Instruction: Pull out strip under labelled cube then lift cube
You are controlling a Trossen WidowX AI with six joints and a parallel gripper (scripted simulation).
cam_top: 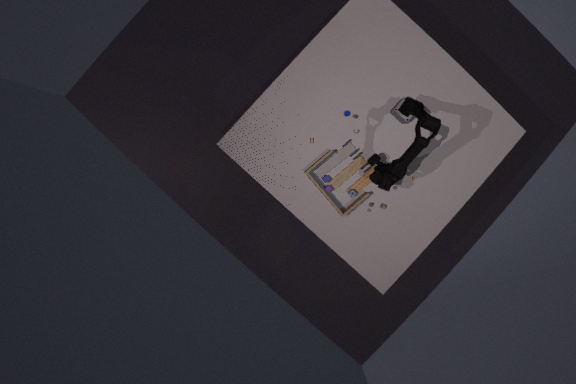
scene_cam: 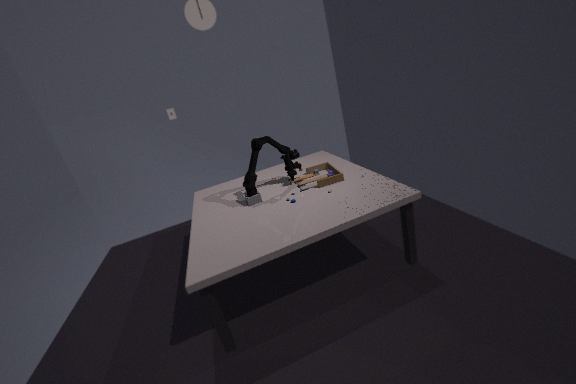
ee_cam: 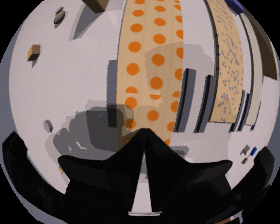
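Now: gripper tip 90 mm short of the strip and 20 mm to the left of it. Also, from my gripper tip: blue object: 160 mm behind, 330 mm to the right; then labelled cube: 190 mm ahead, 40 mm to the right, 20 mm above.
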